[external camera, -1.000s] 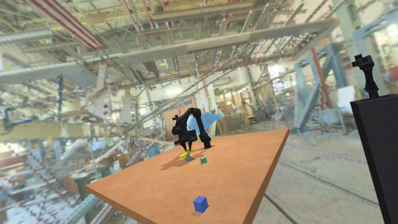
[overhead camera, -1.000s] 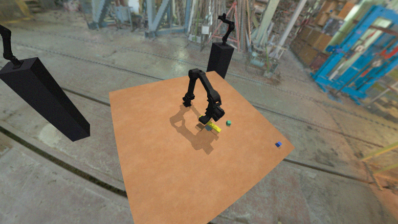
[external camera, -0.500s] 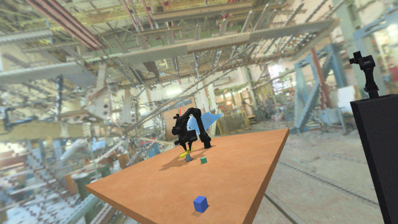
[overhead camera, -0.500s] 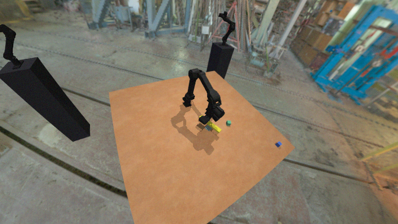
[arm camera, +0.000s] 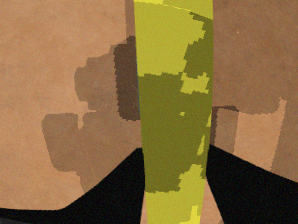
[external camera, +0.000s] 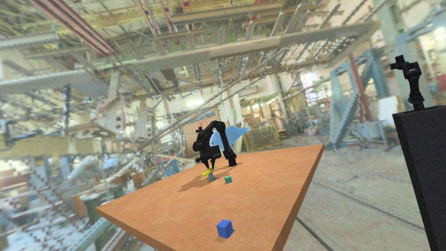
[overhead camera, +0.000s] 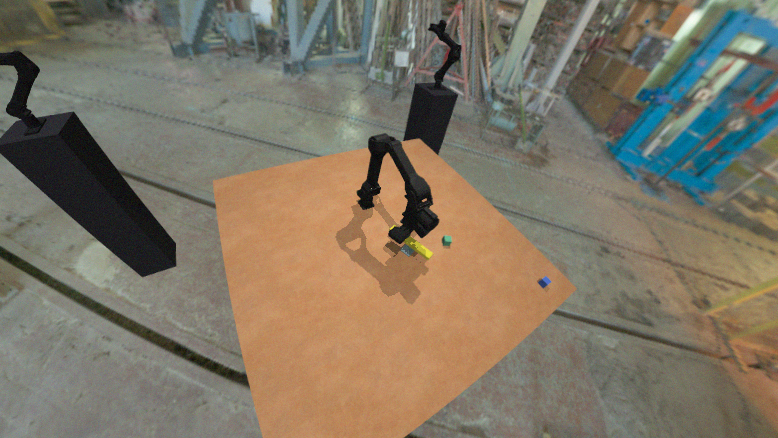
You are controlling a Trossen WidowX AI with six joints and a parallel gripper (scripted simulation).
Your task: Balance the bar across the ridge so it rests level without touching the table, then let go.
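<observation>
My gripper tip is now 30 mm short of the yellow bar and 10 mm to the right of it. From my gripper tip the other things lie so: blue cube (470 mm to the left, 450 mm ahead, 50 mm below); then green cube (200 mm to the left, 70 mm ahead, 50 mm below).
</observation>
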